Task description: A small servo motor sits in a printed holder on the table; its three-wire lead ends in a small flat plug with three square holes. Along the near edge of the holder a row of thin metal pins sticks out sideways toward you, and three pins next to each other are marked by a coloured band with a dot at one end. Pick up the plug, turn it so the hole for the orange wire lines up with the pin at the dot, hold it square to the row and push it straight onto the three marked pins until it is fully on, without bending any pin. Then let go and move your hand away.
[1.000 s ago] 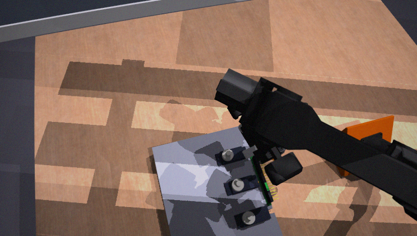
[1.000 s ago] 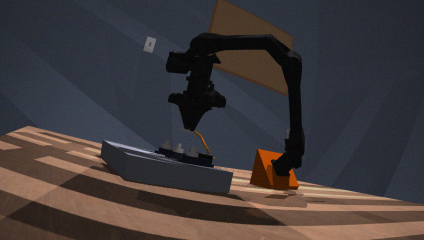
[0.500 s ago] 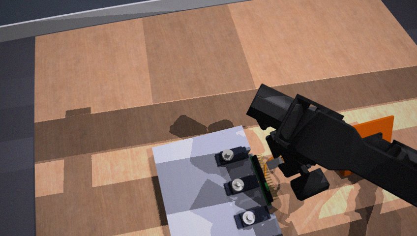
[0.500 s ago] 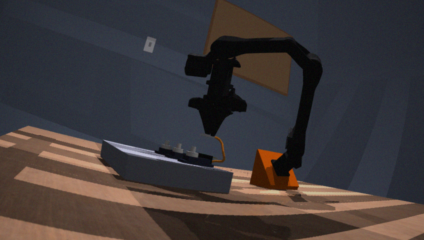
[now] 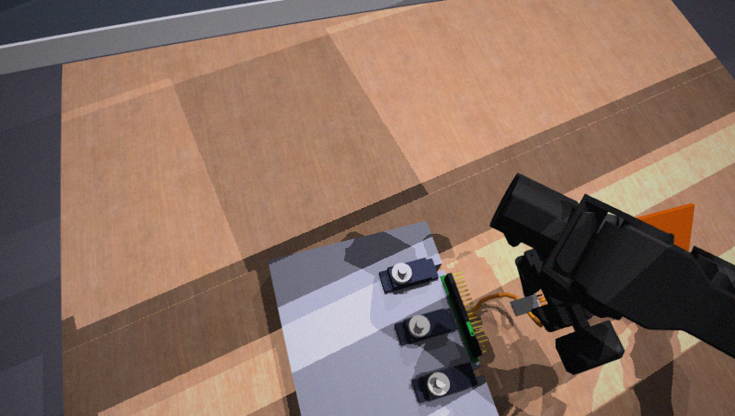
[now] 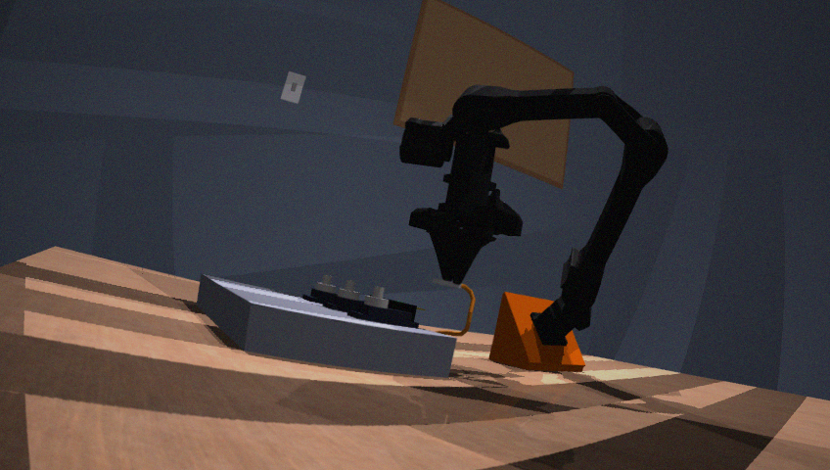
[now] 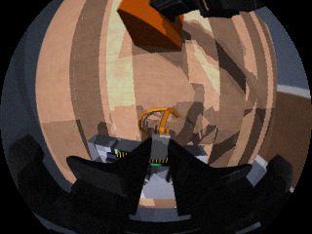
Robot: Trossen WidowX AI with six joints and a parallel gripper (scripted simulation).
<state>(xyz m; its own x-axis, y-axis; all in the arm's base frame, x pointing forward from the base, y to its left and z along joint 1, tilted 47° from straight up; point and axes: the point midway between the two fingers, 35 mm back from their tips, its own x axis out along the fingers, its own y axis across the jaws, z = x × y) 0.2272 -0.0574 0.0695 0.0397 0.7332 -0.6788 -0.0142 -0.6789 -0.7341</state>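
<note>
My gripper tip is 80 mm short of the green band and 40 mm above it. Round my gripper tip: grey printed holder: 230 mm ahead, 90 mm below, 20 mm to the right.
</note>
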